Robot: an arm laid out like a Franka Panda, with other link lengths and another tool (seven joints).
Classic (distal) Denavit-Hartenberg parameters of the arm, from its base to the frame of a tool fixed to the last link. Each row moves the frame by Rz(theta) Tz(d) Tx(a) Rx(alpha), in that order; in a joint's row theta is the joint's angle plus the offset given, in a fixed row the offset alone. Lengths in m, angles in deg.
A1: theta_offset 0, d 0.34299, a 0, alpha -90
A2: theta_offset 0, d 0, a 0, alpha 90
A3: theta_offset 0, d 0.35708, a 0.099, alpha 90
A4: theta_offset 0, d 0, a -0.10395, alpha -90
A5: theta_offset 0, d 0.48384, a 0, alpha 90
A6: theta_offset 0, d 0, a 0.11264, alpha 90
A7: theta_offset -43.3, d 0.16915, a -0.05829, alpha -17
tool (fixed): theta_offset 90, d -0.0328, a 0, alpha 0
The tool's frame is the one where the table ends.
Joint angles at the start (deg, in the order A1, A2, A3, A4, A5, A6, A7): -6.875 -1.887 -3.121 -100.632 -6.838 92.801 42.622
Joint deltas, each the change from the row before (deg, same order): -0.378 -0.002 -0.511 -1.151 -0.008 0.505 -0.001; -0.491 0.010 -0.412 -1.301 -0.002 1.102 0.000; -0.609 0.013 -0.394 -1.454 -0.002 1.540 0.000; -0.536 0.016 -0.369 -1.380 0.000 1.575 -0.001; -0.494 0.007 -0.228 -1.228 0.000 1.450 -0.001; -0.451 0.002 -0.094 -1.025 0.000 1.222 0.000; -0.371 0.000 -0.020 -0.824 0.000 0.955 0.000
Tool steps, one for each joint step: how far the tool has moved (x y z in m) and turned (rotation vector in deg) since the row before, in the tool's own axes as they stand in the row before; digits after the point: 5 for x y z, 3 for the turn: 0.00460 0.00040 0.01343 -0.921 -0.122 0.489; 0.00424 -0.00081 0.01437 -0.504 -0.131 0.612; 0.00474 -0.00138 0.01580 -0.266 -0.145 0.769; 0.00402 -0.00129 0.01474 -0.129 -0.134 0.719; 0.00278 -0.00098 0.01265 -0.028 -0.108 0.582; 0.00175 -0.00064 0.01026 0.014 -0.081 0.440; 0.00093 -0.00032 0.00805 0.005 -0.060 0.304
